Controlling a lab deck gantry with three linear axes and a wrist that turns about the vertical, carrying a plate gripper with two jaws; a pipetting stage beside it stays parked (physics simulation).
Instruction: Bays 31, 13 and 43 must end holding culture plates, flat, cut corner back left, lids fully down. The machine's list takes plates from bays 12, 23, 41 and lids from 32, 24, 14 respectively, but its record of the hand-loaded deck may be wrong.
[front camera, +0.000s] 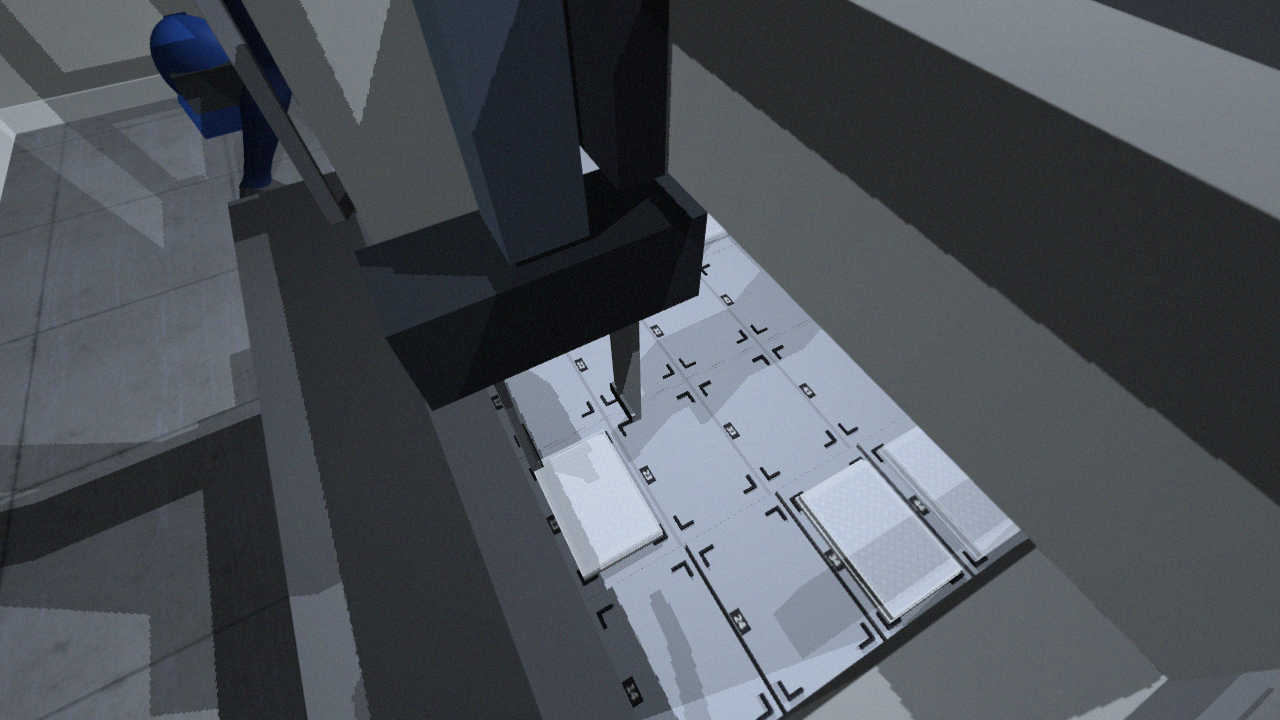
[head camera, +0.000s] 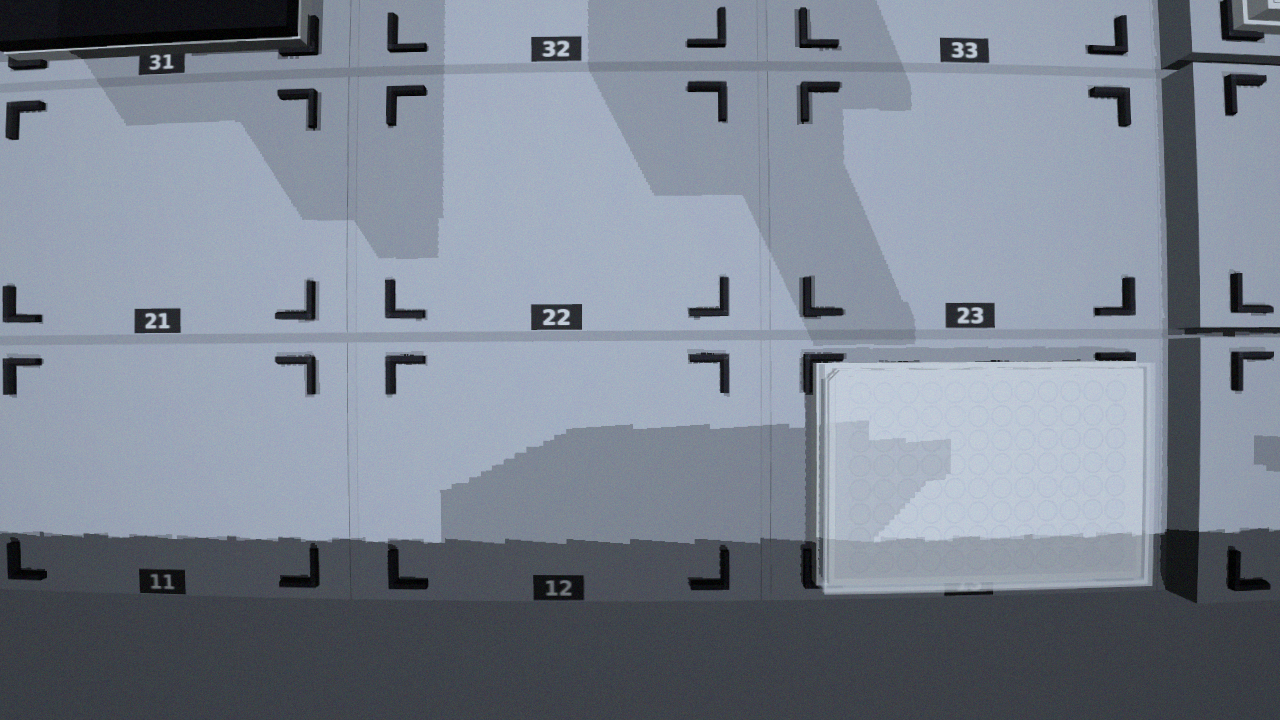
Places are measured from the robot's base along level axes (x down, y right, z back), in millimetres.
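Pixels of known places: gripper, fingertip midpoint: (front camera: 578, 426); robot's base, origin of the base link: (head camera: 21, 569).
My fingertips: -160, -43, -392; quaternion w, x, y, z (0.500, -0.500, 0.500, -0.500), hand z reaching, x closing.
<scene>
Ahead of a thing's pixels: the offset from my fingertips to its top centre, as dx, dy, dz. "spot": to the spot under its first point.
A pale plate @(+143, +0, +0) (front camera: 604, 501) (head camera: 984, 474) lies flat in bay 13. A clear lid covers it, its wells show through, and its cut corner is at back left. The lid looks level; how fully it is down is hard to tell. My gripper (front camera: 584, 441) stands open and empty in the front view, its fingertips near the far edge of that plate; their height is unclear. A black-topped plate @(spot: +143, -177, +319) (head camera: 152, 19) with a pale rim shows partly in bay 31. Bay 43 @(spot: +160, -286, -38) (front camera: 836, 411) is bare. Bays 12, 23, 32 and 24 hold nothing; bay 14 looks bare. Bay 41 is hidden.
A white plate @(+131, -214, -164) (front camera: 881, 537) stands in bay 34, and a pale plate or lid @(+131, -321, -164) (front camera: 953, 492) lies in bay 44 beside it. Raised dark corner guides mark the bays. The dark gripper head (front camera: 546, 304) hides the far part of the deck in the front view.
</scene>
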